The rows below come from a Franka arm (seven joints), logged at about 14 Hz.
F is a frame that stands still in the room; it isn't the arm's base.
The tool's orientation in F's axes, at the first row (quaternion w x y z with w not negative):
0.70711, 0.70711, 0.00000, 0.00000
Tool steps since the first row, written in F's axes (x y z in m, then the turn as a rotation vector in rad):
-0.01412, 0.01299, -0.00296, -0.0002, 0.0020, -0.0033
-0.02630, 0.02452, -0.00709, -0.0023, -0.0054, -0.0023
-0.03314, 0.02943, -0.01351, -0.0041, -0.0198, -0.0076
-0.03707, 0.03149, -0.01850, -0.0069, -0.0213, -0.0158
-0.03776, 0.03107, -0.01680, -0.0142, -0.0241, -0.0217
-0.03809, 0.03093, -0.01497, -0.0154, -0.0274, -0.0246
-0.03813, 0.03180, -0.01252, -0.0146, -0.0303, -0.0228
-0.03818, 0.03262, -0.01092, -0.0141, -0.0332, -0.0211
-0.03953, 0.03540, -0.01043, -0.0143, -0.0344, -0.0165
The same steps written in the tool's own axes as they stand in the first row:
-0.01412, -0.00296, -0.01299, -0.0002, -0.0033, -0.0020
-0.02630, -0.00709, -0.02452, -0.0023, -0.0023, 0.0054
-0.03314, -0.01351, -0.02943, -0.0041, -0.0076, 0.0198
-0.03707, -0.01850, -0.03149, -0.0069, -0.0158, 0.0213
-0.03776, -0.01680, -0.03107, -0.0142, -0.0217, 0.0241
-0.03809, -0.01497, -0.03093, -0.0154, -0.0246, 0.0274
-0.03813, -0.01252, -0.03180, -0.0146, -0.0228, 0.0303
-0.03818, -0.01092, -0.03262, -0.0141, -0.0211, 0.0332
-0.03953, -0.01043, -0.03540, -0.0143, -0.0165, 0.0344

